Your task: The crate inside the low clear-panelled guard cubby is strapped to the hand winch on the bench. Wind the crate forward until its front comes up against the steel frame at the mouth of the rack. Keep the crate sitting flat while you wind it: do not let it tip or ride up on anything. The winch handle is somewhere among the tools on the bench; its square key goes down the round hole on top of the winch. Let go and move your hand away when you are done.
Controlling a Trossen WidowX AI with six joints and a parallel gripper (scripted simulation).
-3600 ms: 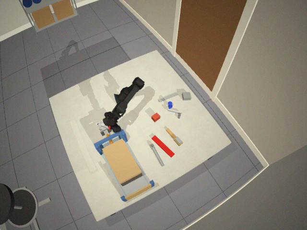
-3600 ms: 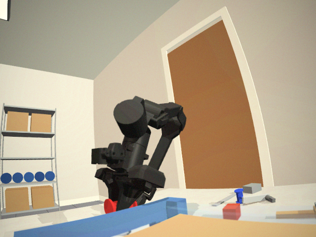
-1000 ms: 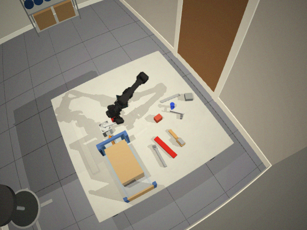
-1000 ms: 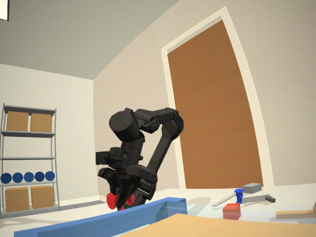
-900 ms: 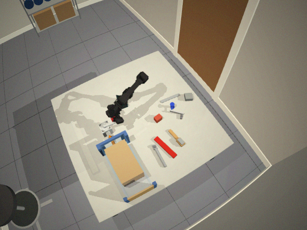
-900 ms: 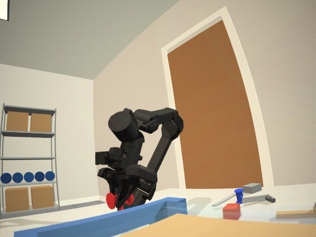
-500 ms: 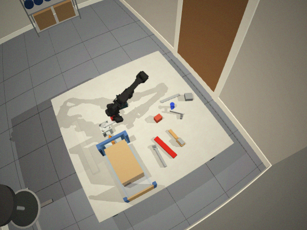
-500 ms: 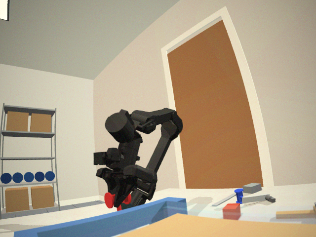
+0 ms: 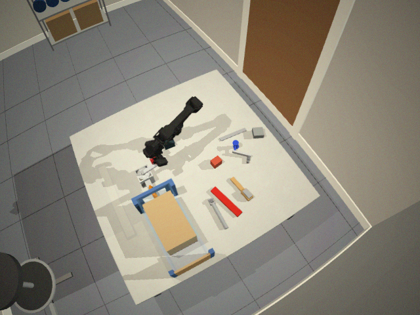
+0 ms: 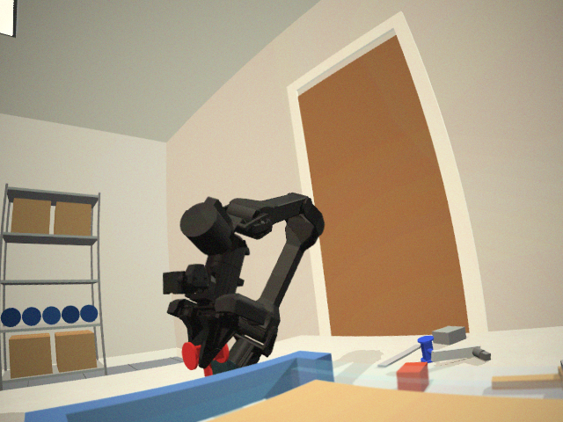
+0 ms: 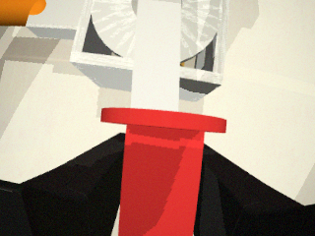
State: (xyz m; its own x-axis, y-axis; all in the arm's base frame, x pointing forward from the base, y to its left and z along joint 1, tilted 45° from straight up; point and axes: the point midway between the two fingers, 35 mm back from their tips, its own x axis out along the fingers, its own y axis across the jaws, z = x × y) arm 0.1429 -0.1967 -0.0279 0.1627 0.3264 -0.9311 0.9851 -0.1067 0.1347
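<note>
The winch is 1 cm behind my gripper tip, 9 cm to the right of it and 10 cm below it. The rest, counted from my gripper tip: red bar (41 cm ahead, 26 cm to the left, 12 cm below); then wooden brush (40 cm ahead, 38 cm to the left, 11 cm below); then red grip (2 cm to the left).
</note>
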